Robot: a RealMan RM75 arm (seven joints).
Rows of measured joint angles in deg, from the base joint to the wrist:
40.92, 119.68, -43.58, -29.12, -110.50, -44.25, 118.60
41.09, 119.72, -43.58, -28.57, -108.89, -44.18, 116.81
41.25, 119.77, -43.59, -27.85, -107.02, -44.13, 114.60
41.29, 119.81, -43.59, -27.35, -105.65, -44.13, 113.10
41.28, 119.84, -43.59, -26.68, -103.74, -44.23, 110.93
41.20, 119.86, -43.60, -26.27, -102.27, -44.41, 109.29
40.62, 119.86, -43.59, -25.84, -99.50, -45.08, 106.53
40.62, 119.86, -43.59, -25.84, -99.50, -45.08, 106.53
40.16, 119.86, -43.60, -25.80, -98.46, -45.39, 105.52
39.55, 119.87, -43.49, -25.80, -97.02, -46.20, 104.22
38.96, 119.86, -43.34, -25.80, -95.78, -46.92, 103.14
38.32, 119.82, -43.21, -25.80, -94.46, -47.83, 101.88
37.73, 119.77, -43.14, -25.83, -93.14, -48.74, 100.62
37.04, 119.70, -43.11, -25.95, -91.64, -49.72, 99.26
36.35, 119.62, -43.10, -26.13, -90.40, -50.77, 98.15
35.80, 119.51, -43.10, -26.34, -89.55, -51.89, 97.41
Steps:
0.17, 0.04, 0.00, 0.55, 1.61, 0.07, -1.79
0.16, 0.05, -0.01, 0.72, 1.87, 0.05, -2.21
0.04, 0.04, 0.00, 0.50, 1.37, 0.00, -1.50
-0.01, 0.03, 0.00, 0.67, 1.91, -0.10, -2.17
-0.08, 0.02, -0.01, 0.41, 1.47, -0.18, -1.64
-0.58, 0.00, 0.01, 0.43, 2.77, -0.67, -2.76
0.00, 0.00, 0.00, 0.00, 0.00, 0.00, 0.00
-0.46, 0.00, -0.01, 0.04, 1.04, -0.31, -1.01
-0.61, 0.01, 0.11, 0.00, 1.44, -0.81, -1.30
-0.59, -0.01, 0.15, 0.00, 1.24, -0.72, -1.08
-0.64, -0.04, 0.13, 0.00, 1.32, -0.91, -1.26
-0.59, -0.05, 0.07, -0.03, 1.32, -0.91, -1.26
-0.69, -0.07, 0.03, -0.12, 1.50, -0.98, -1.36
-0.69, -0.08, 0.01, -0.18, 1.24, -1.05, -1.11
-0.55, -0.11, 0.00, -0.21, 0.85, -1.12, -0.74

